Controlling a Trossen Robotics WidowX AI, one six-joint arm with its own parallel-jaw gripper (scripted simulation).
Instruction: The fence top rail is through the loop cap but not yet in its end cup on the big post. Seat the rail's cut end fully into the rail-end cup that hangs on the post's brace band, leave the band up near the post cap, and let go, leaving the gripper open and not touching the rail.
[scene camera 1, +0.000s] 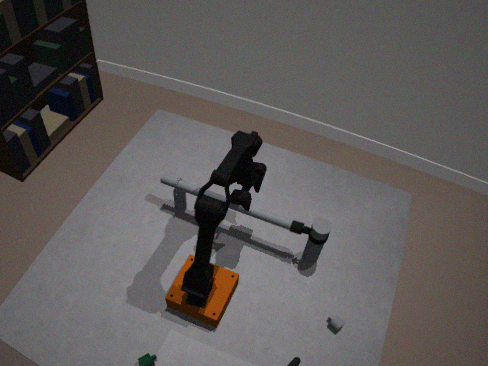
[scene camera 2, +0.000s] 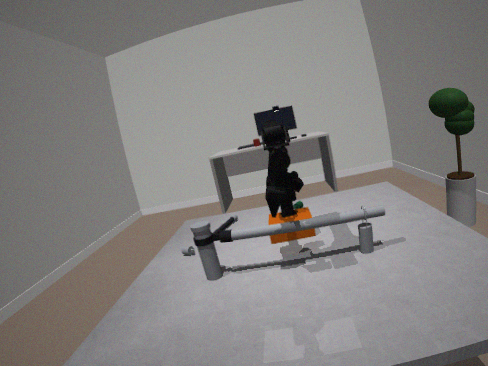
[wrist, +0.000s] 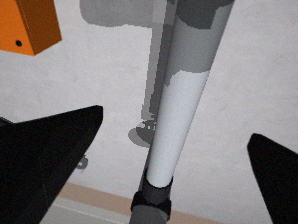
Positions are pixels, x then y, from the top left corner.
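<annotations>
My gripper is there for me to see in scene camera 2 (273, 212) and in scene camera 1 (252, 201), and the wrist view (174, 126) shows it too.
</annotations>
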